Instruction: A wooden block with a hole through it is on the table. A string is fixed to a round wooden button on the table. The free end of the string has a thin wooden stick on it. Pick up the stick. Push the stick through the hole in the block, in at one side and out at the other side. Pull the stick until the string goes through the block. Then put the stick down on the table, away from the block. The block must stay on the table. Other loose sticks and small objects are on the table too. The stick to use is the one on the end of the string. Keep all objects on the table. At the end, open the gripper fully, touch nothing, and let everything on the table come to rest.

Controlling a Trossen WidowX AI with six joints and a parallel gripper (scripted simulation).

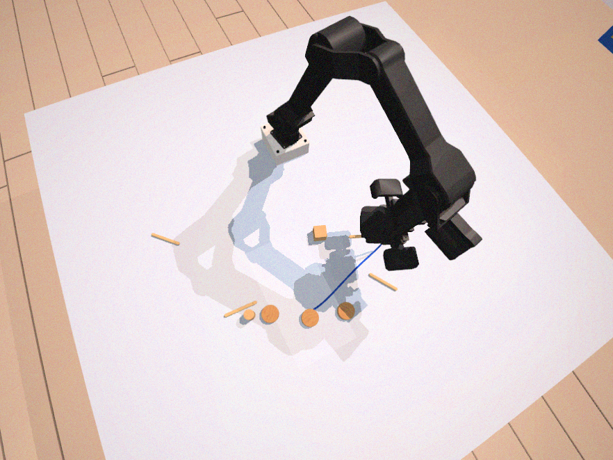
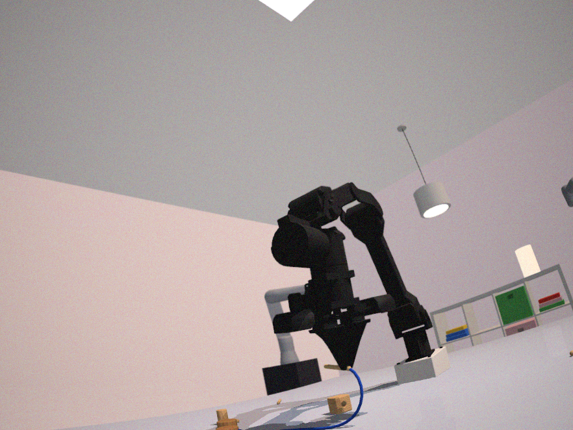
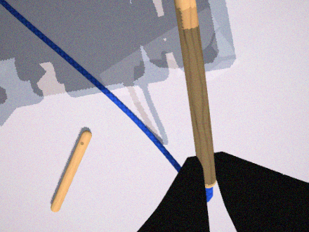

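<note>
Now: gripper tip 10 cm past the wooden block, 8 cm to the left of it and 7 cm above it. The rest, counted from my gripper tip: round wooden button: 22 cm to the right, 8 cm below, 4 cm ahead; thin stick: 1 cm to the right, 1 cm behind.
</note>
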